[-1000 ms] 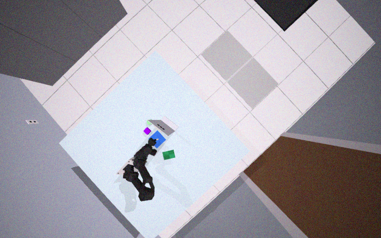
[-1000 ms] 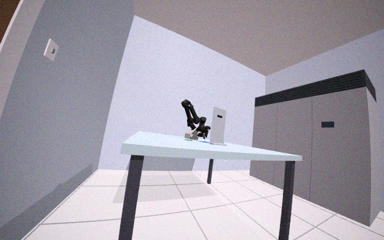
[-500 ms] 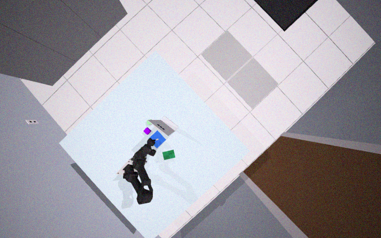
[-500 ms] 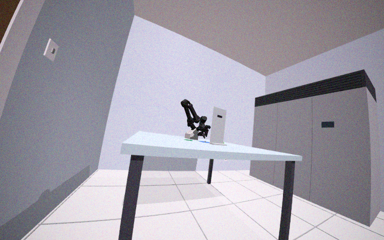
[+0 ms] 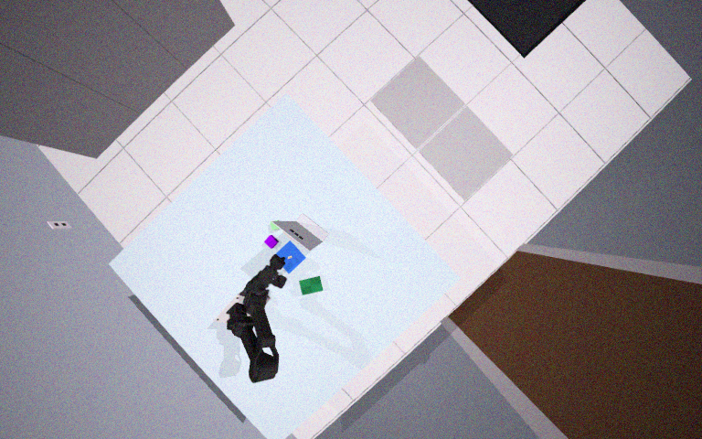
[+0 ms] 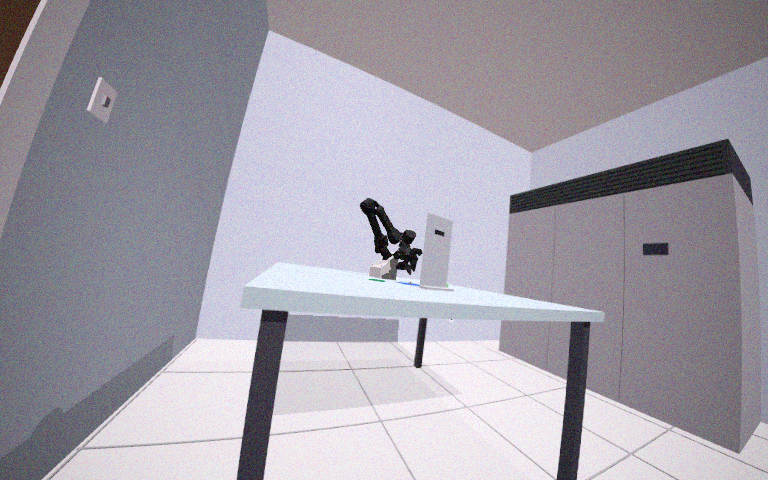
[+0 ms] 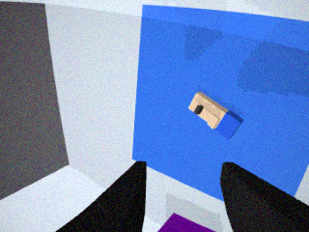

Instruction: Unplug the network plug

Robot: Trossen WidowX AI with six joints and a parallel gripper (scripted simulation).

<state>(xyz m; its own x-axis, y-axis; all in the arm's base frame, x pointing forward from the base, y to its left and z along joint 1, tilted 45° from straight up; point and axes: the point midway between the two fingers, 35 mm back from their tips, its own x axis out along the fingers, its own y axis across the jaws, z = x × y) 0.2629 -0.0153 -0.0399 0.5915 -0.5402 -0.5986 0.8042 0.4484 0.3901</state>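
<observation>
The blue marked square lies 1 cm ahead of my gripper tip, 1 cm to the right of it and 6 cm below it. The rest, counted from my gripper tip: light green cube (8 cm ahead, 16 cm to the left, 4 cm below); purple cube (1 cm ahead, 11 cm to the left, 4 cm below); dark green flat patch (1 cm behind, 19 cm to the right, 6 cm below).
</observation>
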